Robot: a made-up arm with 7 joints.
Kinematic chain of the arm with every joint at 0, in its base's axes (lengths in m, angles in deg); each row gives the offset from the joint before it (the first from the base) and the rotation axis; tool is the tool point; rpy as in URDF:
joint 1: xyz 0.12 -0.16 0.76 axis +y
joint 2: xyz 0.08 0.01 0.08 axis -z
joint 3: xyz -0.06 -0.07 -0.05 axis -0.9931 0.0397 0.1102
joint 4: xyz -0.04 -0.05 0 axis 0.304 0.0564 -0.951
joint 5: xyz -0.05 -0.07 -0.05 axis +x
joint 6: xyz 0 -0.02 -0.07 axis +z
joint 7: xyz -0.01 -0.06 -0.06 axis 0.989 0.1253 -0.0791
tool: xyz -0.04 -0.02 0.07 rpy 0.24 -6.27 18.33
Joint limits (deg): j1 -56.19..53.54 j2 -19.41..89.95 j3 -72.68..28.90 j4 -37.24..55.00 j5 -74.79..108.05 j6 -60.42..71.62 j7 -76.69..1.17
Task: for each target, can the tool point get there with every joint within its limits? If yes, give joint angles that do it. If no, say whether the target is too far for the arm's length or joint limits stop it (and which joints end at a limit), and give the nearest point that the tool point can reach.
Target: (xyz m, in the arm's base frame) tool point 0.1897 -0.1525 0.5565
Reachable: yes | joints -46.60 64.43 -54.64 -23.10 -20.22 59.32 -25.24
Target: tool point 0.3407 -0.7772 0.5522
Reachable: no: too far | nearest point 0.2372 -0.4926 0.6752 | short by 0.327 m
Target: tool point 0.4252 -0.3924 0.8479
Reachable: no: joint limits stop it (at a limit: joint 2, joint 3, joint 4, joint 7) | nearest point 0.3387 -0.3884 0.8230 | short by 0.090 m
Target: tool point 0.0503 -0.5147 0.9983
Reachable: no: joint limits stop it (at a limit: joint 1, joint 2, joint 3, joint 4, joint 7) | nearest point 0.0708 -0.4632 0.9487 | short by 0.074 m
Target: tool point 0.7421 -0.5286 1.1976
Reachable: no: too far | nearest point 0.3039 -0.4089 0.8894 | short by 0.549 m
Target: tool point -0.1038 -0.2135 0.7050
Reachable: yes | joints 39.84 6.51 -61.89 0.88 -33.85 15.82 -46.26
